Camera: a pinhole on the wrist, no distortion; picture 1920 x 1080 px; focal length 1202.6 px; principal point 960.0 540.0 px. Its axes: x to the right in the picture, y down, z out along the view. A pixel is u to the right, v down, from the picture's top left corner.
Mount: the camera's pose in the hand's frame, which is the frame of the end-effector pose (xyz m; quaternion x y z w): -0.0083 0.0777 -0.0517 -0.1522 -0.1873 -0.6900 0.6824
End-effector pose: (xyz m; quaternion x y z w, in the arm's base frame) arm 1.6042 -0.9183 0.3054 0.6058 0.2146 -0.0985 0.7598
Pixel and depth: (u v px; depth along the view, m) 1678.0 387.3 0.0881
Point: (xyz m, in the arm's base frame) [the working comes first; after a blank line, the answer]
In the camera's frame: 0.0526 -0.0112 0.0881

1.6222 -0.9514 0.3885
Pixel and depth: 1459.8 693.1 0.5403
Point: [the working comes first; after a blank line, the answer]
In the camera's frame: 0.2245 0.0688 0.5403

1.7955 -1.3965 0.4996
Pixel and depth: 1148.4 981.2 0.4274
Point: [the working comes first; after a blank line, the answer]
In the camera's frame: 0.0670 0.1568 0.4274

1.8821 -1.2020 0.5036
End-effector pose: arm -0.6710 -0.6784 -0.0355 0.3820 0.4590 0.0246 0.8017
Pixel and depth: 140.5 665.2 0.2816
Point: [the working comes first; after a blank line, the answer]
In the camera's frame: -0.1919 0.0293 0.2816

-0.4635 -0.4702 0.2275
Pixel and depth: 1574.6 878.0 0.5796
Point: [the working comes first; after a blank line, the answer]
In the camera's frame: 0.2962 0.1629 0.5796

-0.1163 -0.9281 0.1061
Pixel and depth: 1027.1 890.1 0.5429
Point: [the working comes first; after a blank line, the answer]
In the camera's frame: 0.0303 0.1580 0.5429

-0.1649 -0.6804 0.1978
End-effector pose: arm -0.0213 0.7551 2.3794 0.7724 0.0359 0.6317 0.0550
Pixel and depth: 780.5 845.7 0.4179
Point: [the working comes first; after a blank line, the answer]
In the camera's frame: -0.0624 0.1062 0.4179

0.2780 0.4284 2.4425
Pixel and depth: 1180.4 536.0 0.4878
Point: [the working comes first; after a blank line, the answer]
In the camera's frame: 0.0894 -0.0016 0.4878

0.3811 0.5101 2.2932
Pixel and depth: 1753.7 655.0 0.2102
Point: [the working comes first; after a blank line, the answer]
In the camera's frame: 0.1387 0.0201 0.2102

0.1734 0.6945 2.3463
